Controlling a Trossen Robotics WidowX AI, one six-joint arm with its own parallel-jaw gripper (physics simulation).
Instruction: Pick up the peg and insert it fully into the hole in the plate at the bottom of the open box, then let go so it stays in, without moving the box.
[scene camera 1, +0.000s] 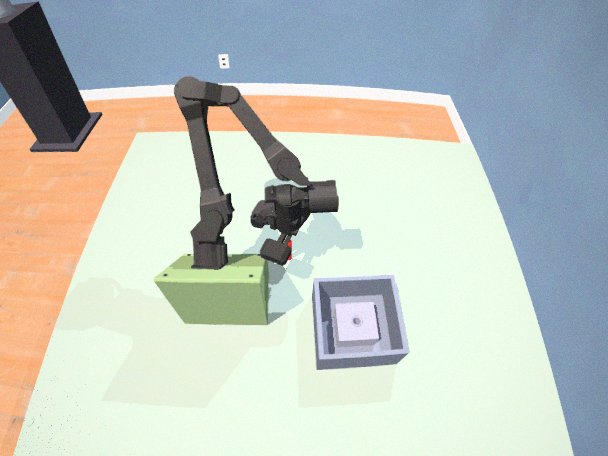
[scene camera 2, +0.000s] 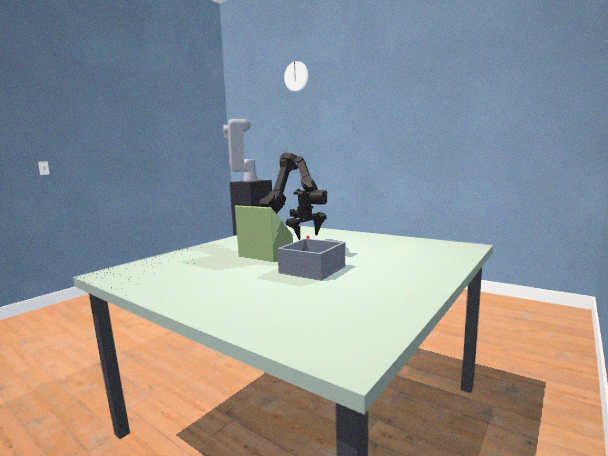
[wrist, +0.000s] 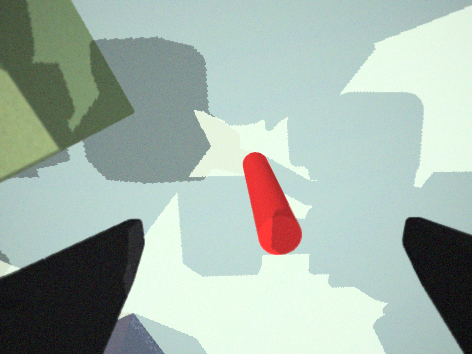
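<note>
The red peg stands upright on the table, right of the green base block. My gripper is open and empty, pointing down above the peg. In the wrist view the peg's round top shows between the two fingertips, apart from both and somewhat closer to the left one. In scene camera 1 a finger partly hides the peg. The open grey-blue box stands nearby. In it lies a pale plate with a round hole.
The green base block carries the arm and stands close to the peg, left of the box. The box's raised walls surround the plate. The pale green table bears them. A dark pedestal stands behind.
</note>
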